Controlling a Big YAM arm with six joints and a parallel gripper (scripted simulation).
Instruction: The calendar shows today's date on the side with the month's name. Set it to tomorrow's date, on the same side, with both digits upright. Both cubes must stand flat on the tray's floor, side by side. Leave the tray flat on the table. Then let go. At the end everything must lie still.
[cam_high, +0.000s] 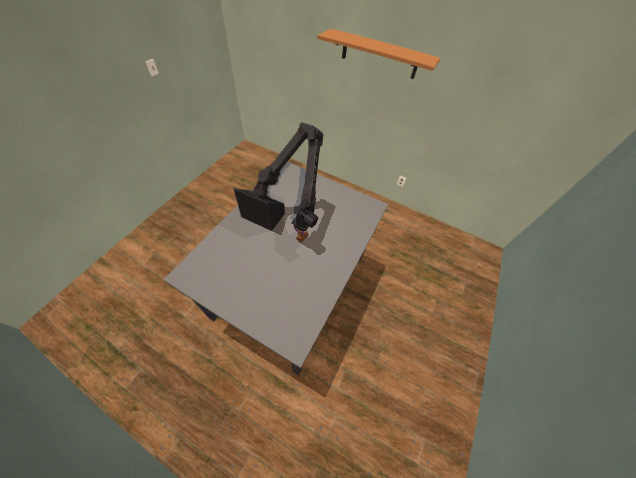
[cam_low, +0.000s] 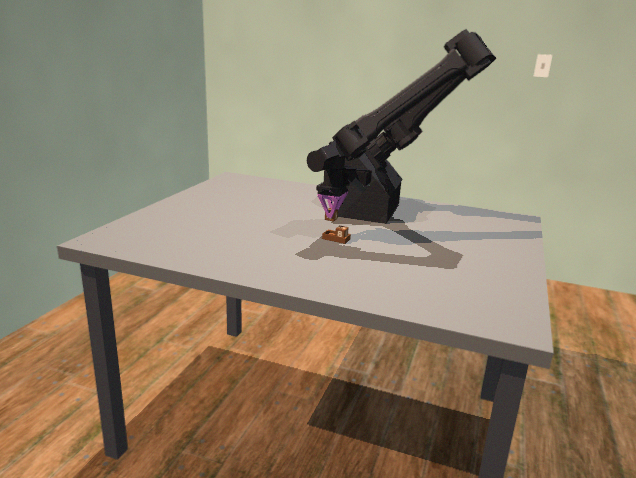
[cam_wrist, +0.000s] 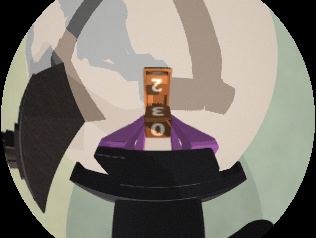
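Now: hand 20 mm to the right of the small brown calendar tray and 70 mm above it.
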